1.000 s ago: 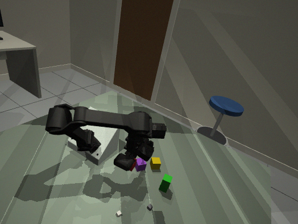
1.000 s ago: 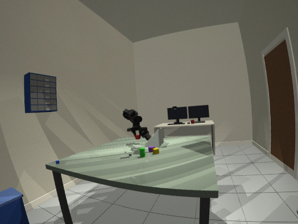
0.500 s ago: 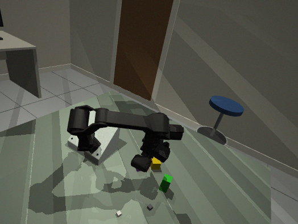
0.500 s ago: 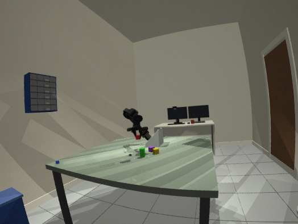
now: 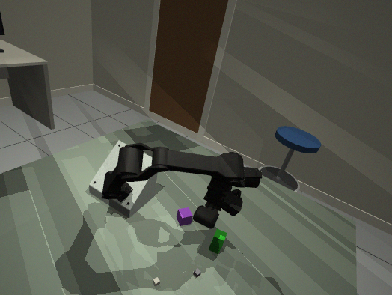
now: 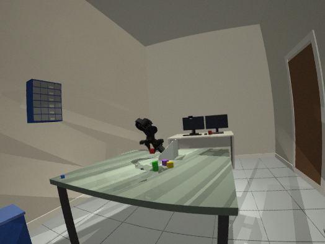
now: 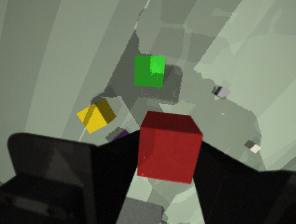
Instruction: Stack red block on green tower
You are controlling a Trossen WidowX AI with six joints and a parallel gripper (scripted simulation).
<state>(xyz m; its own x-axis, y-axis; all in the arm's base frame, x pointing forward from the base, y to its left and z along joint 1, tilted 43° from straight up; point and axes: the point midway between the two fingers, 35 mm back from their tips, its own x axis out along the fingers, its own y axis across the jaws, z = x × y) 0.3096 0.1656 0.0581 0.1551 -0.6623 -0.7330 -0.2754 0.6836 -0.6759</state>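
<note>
Right now the yellow block is 120 mm below my gripper tip, 110 mm to the left of it and 70 mm behind it. Also, from my gripper tip: purple block (120 mm below, 120 mm behind, 50 mm to the left); then small grey cube (130 mm below, 80 mm to the right, 60 mm ahead); then red block (10 mm above).
</note>
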